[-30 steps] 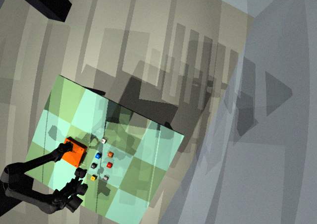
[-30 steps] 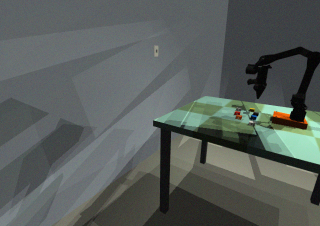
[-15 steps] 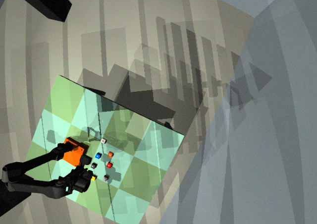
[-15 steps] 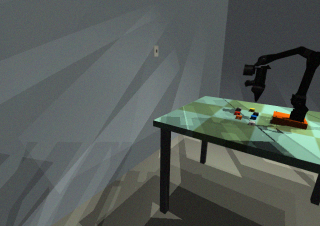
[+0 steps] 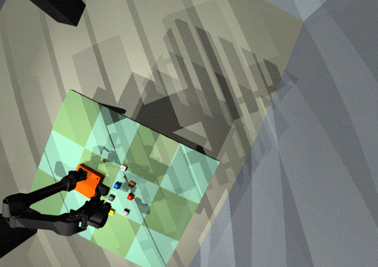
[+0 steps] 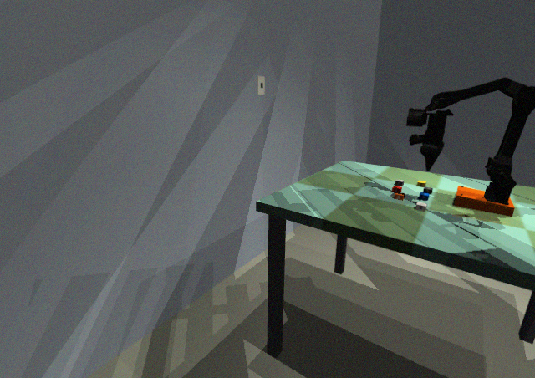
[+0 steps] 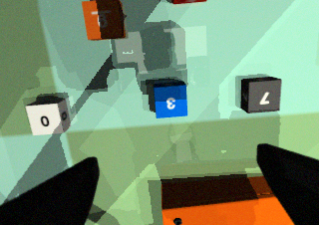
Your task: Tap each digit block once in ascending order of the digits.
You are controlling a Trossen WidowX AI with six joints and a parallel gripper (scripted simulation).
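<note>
The white block is 130 mm to the left of my gripper tip, 120 mm below it and 10 mm ahead of it. Round my gripper tip: blue block 120 mm below; orange block 120 mm below, 90 mm ahead, 40 mm to the left; black block 120 mm below, 90 mm to the right, 10 mm behind.
</note>
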